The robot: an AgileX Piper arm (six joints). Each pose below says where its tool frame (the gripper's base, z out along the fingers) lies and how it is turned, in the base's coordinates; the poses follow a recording.
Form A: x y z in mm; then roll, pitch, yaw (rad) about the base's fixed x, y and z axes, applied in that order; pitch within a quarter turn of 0, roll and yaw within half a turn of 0.
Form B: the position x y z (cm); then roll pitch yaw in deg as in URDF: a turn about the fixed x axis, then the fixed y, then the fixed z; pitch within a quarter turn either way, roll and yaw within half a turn. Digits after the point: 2 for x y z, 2 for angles.
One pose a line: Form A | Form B
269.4, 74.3, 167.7, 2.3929, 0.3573, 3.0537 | 26.94, 7.43, 16.77, 137.10, 20.47, 174.96
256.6, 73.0, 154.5, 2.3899, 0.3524, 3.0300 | 25.66, 7.30, 15.45, 136.93, 20.19, 173.61
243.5, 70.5, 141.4, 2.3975, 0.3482, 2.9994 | 24.35, 7.05, 14.14, 137.37, 19.95, 171.85
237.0, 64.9, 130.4, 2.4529, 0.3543, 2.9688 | 23.70, 6.49, 13.04, 140.54, 20.30, 170.10
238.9, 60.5, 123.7, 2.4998, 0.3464, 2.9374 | 23.89, 6.05, 12.37, 143.23, 19.85, 168.30
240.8, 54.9, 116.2, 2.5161, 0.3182, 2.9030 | 24.08, 5.49, 11.62, 144.16, 18.23, 166.33
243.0, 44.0, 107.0, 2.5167, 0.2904, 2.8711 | 24.30, 4.40, 10.70, 144.20, 16.64, 164.50
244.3, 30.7, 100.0, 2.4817, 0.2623, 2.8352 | 24.43, 3.07, 10.00, 142.19, 15.03, 162.44
